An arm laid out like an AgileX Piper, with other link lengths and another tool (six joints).
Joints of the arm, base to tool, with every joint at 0 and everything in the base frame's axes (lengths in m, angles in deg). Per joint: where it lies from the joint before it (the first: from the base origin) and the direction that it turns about. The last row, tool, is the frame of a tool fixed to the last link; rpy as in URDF.
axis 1: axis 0 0 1 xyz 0 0 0.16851
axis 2: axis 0 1 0 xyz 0 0 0
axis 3: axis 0 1 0 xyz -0.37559 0 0.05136
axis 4: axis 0.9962 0 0.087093 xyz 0.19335 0 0.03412
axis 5: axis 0 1 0 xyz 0 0 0
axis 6: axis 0.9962 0 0.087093 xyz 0.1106 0 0.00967
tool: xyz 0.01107 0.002 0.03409 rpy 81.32 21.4 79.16
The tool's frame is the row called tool.
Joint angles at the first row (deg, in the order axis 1, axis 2, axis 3, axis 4, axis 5, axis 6):
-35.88, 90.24, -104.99, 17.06, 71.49, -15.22
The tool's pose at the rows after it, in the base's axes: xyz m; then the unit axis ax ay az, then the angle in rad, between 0 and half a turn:
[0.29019 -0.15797 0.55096 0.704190 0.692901 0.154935 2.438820]
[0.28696 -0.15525 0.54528 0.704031 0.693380 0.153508 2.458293]
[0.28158 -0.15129 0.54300 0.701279 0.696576 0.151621 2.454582]
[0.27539 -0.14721 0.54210 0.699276 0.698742 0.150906 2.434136]
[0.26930 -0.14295 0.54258 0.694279 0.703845 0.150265 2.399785]
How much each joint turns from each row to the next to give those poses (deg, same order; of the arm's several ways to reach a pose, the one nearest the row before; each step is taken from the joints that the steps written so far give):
0.00, -0.61, 1.80, 0.11, -0.78, -0.40
0.00, -0.69, 2.06, 0.15, -0.21, -0.24
0.00, -1.21, 2.22, -0.01, -1.03, -0.80
-0.01, -1.53, 2.61, 0.01, -2.07, -0.91
0.01, -1.62, 2.56, 0.08, -2.63, -1.52

